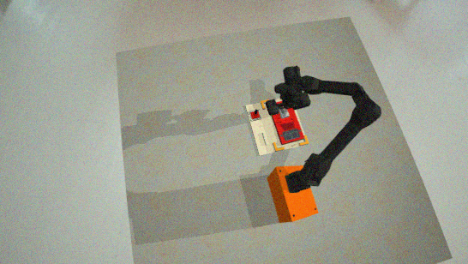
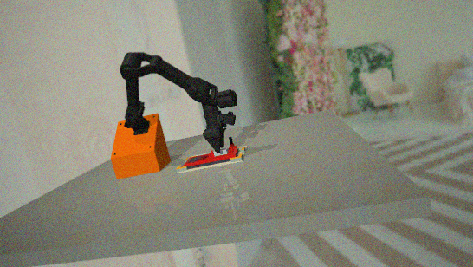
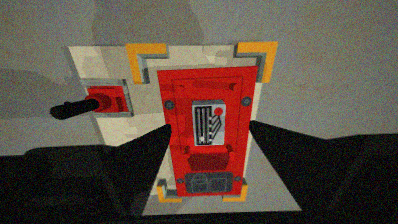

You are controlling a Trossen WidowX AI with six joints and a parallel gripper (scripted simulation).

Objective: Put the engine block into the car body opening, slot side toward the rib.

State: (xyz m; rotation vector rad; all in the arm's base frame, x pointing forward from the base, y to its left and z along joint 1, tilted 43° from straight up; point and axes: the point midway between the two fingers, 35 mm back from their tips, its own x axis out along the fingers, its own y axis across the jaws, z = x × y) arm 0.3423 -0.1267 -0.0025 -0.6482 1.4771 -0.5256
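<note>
Now: gripper tip 20 mm above the engine block and 10 mm to the right of it. Round my gripper tip: cream base plate (30 mm to the left, 30 mm below, 30 mm behind); black peg (130 mm to the left, 20 mm ahead, 10 mm below).
</note>
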